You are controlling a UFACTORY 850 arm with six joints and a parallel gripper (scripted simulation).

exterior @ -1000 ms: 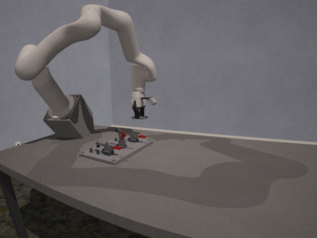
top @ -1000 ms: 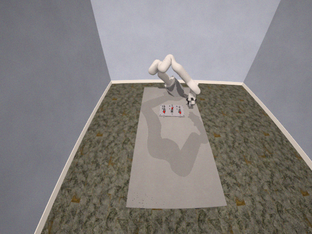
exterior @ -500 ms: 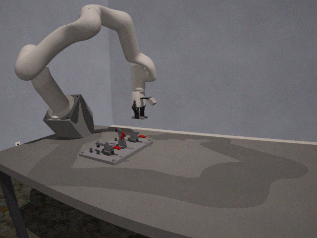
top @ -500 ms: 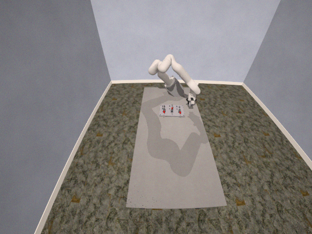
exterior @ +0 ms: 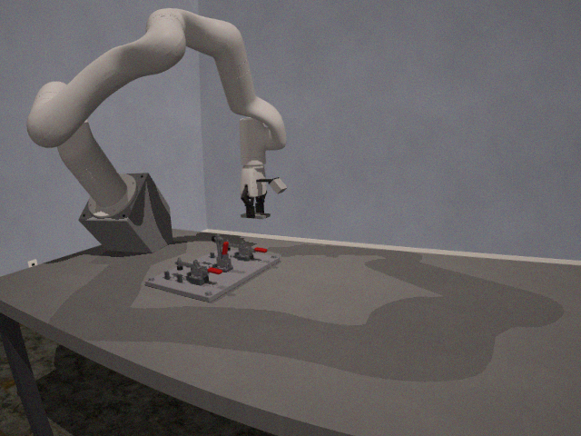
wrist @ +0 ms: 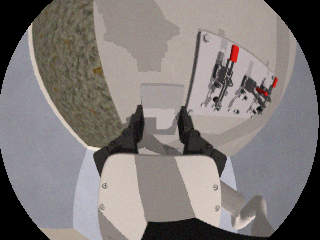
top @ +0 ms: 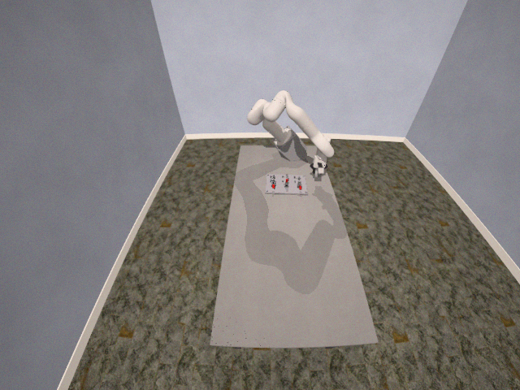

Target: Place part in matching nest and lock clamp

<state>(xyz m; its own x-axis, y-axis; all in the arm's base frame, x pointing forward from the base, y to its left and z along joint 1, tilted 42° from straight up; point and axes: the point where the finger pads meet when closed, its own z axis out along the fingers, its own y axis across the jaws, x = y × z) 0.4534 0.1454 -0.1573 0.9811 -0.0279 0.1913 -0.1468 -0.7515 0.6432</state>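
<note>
My hand is 250 mm to the left of the fixture plate, 130 mm above it and 20 mm past it. The rest, counted from my hand: part 20 mm below.
</note>
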